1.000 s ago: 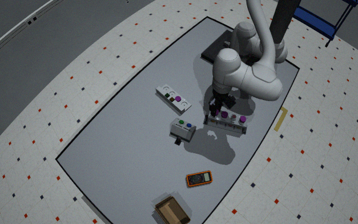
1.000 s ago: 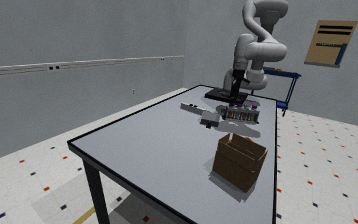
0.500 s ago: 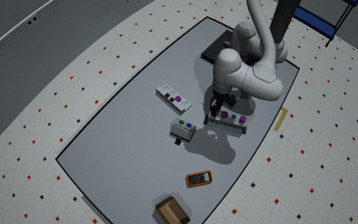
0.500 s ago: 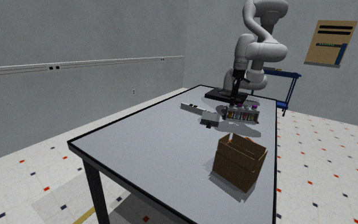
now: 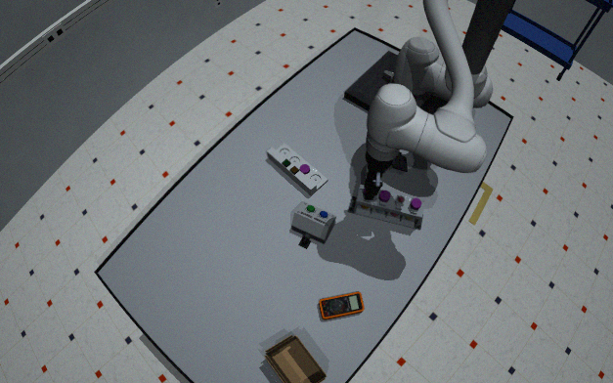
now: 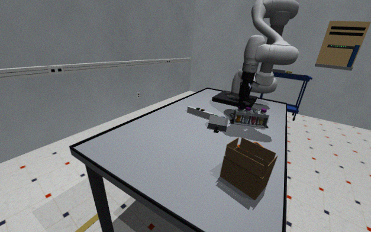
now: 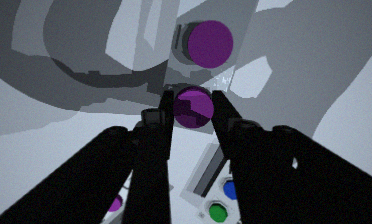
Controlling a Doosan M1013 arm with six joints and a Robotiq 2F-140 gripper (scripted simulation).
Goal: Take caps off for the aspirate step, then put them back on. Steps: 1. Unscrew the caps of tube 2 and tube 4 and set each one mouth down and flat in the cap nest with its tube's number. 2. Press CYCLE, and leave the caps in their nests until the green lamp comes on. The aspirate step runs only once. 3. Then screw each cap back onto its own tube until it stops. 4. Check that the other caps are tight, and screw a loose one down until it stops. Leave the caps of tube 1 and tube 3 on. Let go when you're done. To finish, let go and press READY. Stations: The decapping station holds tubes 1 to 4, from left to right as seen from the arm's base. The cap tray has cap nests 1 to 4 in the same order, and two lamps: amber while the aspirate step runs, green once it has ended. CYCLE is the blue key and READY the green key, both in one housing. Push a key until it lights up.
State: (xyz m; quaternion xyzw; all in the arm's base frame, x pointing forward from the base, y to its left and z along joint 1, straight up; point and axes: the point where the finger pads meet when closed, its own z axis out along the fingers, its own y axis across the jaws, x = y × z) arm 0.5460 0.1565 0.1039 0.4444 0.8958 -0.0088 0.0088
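Now: the purple cap 5 cm to the left of my hand, 3 cm below it and 2 cm behind it. The rest, counted from my hand: green key: 14 cm ahead, 12 cm to the right, 8 cm below; blue key: 13 cm ahead, 8 cm below, 7 cm to the right; key housing: 15 cm ahead, 9 cm to the right, 9 cm below.
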